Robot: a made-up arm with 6 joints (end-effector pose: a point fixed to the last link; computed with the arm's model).
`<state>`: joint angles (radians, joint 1 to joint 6).
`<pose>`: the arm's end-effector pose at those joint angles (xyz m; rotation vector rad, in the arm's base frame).
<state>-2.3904 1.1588 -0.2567 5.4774 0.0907 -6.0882</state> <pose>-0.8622 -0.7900 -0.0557 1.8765 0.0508 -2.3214</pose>
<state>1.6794 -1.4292 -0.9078 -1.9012 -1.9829 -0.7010</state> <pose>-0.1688 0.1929 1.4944 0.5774 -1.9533 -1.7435</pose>
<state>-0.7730 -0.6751 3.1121 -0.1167 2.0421 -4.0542</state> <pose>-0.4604 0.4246 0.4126 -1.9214 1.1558 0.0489</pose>
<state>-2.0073 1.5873 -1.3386 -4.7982 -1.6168 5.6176</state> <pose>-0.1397 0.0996 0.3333 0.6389 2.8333 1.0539</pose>
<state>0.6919 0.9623 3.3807 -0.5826 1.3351 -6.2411</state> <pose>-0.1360 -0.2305 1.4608 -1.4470 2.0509 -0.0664</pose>
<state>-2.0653 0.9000 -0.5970 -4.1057 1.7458 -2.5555</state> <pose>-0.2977 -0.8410 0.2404 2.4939 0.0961 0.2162</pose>
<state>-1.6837 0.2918 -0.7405 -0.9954 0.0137 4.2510</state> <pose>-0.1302 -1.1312 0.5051 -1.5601 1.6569 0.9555</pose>
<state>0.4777 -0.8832 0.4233 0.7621 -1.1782 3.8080</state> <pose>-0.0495 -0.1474 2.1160 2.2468 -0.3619 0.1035</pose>
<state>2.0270 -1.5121 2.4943 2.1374 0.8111 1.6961</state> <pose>0.3288 -0.9054 -0.1152 -0.5301 1.1118 -1.4488</pose>
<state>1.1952 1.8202 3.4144 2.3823 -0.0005 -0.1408</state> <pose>0.2025 0.5135 1.6818 -0.7952 -1.4088 -0.8334</pose>
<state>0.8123 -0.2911 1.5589 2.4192 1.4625 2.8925</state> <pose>-0.3011 -0.1557 2.2094 0.2917 -0.2027 1.5697</pose>
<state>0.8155 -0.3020 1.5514 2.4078 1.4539 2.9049</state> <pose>-0.3092 -0.1639 2.2073 0.2872 -0.2215 1.5838</pose>
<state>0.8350 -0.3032 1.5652 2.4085 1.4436 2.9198</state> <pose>-0.3154 -0.1807 2.2032 0.2872 -0.2560 1.6021</pose>
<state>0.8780 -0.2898 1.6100 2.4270 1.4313 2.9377</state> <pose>-0.3172 -0.2099 2.1961 0.2957 -0.3121 1.6254</pose>
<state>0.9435 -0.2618 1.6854 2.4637 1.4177 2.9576</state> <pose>-0.3114 -0.2505 2.1844 0.3169 -0.3875 1.6506</pose>
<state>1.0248 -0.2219 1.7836 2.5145 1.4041 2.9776</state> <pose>-0.2953 -0.2971 2.1675 0.3535 -0.4728 1.6736</pose>
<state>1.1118 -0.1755 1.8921 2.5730 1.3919 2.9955</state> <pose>-0.2694 -0.3424 2.1459 0.4044 -0.5556 1.6902</pose>
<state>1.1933 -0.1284 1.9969 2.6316 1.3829 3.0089</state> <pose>-0.2377 -0.3789 2.1222 0.4625 -0.6233 1.6989</pose>
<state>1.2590 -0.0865 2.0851 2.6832 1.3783 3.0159</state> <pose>-0.2071 -0.4026 2.1006 0.5167 -0.6680 1.7002</pose>
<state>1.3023 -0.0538 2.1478 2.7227 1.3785 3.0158</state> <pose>-0.1837 -0.4127 2.0852 0.5569 -0.6875 1.6965</pose>
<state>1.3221 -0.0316 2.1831 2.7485 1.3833 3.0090</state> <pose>-0.1703 -0.4114 2.0780 0.5783 -0.6849 1.6901</pose>
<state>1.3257 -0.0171 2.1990 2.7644 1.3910 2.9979</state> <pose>-0.1642 -0.4033 2.0771 0.5856 -0.6686 1.6824</pose>
